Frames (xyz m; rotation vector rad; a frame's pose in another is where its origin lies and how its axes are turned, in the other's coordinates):
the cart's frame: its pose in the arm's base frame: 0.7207 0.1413 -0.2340 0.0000 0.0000 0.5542
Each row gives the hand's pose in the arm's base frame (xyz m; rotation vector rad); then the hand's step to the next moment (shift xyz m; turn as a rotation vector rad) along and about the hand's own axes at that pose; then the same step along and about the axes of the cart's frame.
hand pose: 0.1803 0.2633 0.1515 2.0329 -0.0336 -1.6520
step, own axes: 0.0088 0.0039 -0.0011 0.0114 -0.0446 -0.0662
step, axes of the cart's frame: 0.0007 -0.0073 -0.0063 0.0744 0.0239 -0.0200
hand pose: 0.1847 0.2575 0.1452 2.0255 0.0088 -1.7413
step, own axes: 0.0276 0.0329 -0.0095 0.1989 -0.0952 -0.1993
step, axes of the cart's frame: 0.0026 -0.0417 -0.0138 0.2178 -0.0215 -0.2011
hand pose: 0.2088 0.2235 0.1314 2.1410 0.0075 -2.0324
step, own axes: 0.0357 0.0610 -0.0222 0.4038 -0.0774 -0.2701
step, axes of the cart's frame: -0.0048 -0.0691 -0.0263 0.2723 -0.0945 -0.3986
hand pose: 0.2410 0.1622 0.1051 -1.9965 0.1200 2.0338
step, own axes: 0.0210 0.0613 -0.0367 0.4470 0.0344 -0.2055
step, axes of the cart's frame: -0.0176 -0.0655 -0.0308 0.1504 -0.1176 -0.4547
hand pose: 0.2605 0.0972 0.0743 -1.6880 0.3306 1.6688
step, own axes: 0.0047 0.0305 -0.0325 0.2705 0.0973 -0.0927
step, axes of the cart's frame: -0.0167 -0.0378 -0.0174 0.0114 -0.0611 -0.2956
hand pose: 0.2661 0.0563 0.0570 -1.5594 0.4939 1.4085
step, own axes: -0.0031 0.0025 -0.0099 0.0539 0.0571 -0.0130
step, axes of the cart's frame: -0.0032 -0.0101 0.0009 -0.0329 -0.0060 -0.0722
